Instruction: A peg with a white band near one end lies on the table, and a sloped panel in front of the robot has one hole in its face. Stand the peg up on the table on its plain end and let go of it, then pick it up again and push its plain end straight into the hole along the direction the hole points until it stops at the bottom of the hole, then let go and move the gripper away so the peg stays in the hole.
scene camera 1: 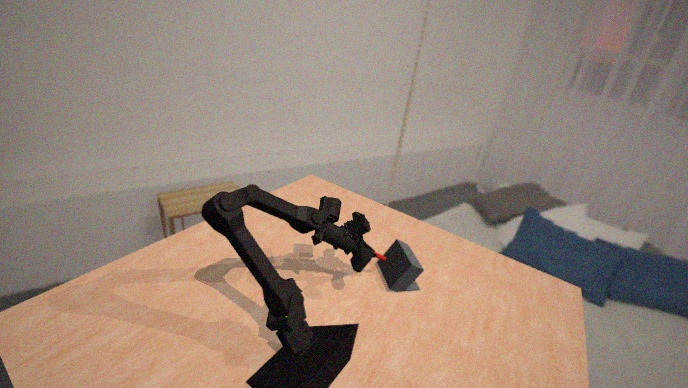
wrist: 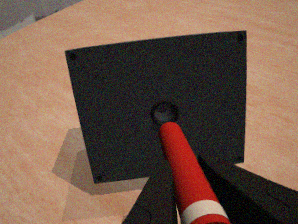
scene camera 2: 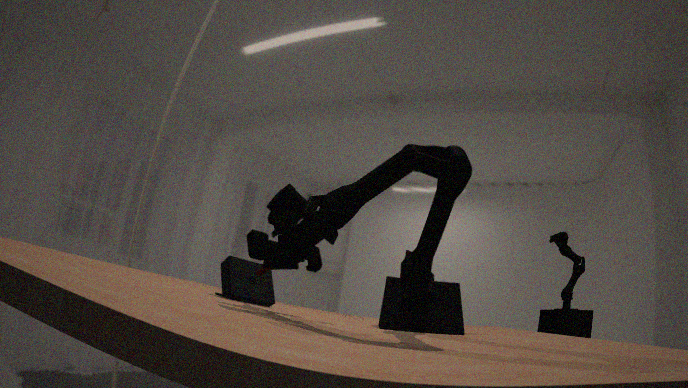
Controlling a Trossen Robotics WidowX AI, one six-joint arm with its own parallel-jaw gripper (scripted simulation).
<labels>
My gripper [scene camera 2: 266, 267] holds a red peg.
</labels>
